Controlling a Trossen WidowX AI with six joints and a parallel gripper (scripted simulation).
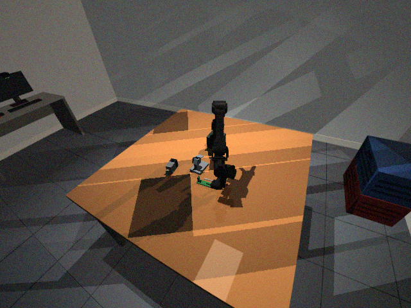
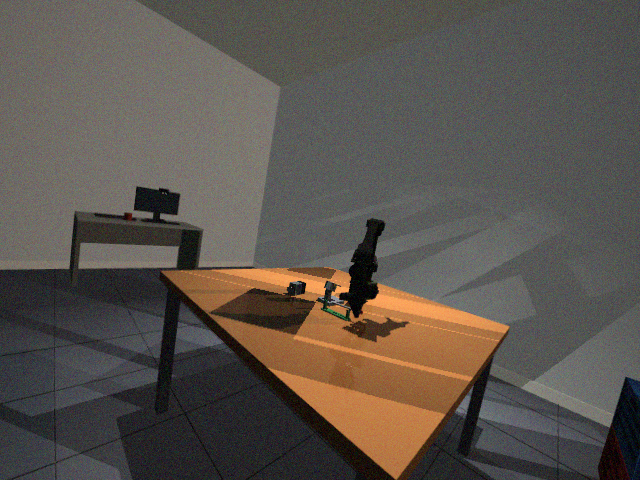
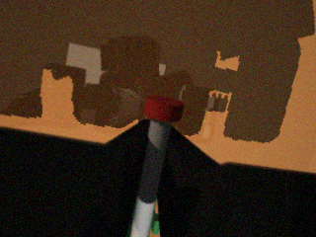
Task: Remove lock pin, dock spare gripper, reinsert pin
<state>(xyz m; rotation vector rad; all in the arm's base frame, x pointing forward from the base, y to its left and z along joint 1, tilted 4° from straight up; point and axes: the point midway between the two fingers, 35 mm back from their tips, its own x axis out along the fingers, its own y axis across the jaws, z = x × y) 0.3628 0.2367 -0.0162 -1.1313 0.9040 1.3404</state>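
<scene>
Now: gripper tip 1 cm short of the green mount and 10 cm to the left of it. The rest, counted from my gripper tip: spare gripper 1 cm ahead, 38 cm to the right.
</scene>
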